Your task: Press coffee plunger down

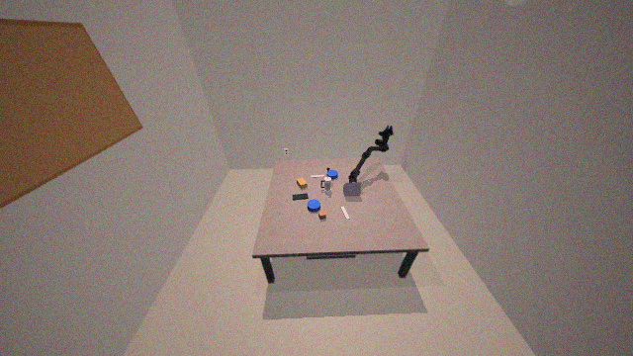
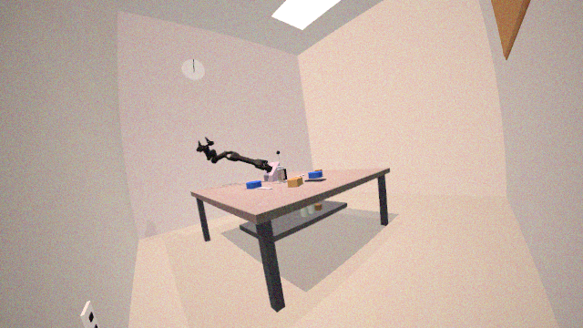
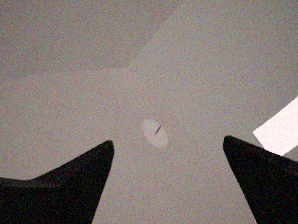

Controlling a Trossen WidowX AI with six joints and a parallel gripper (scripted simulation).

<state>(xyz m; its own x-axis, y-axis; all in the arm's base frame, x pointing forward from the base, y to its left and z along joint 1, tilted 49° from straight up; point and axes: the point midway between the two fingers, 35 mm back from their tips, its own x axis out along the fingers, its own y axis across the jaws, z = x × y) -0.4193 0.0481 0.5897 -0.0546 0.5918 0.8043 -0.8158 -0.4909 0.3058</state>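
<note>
Right now the coffee press is 740 mm ahead of my gripper tip, 320 mm to the left of it and 370 mm below it. Also, from my gripper tip: shelf: 750 mm ahead, 430 mm to the left, 820 mm below; then black flat piece: 1010 mm ahead, 390 mm to the left, 490 mm below.
</note>
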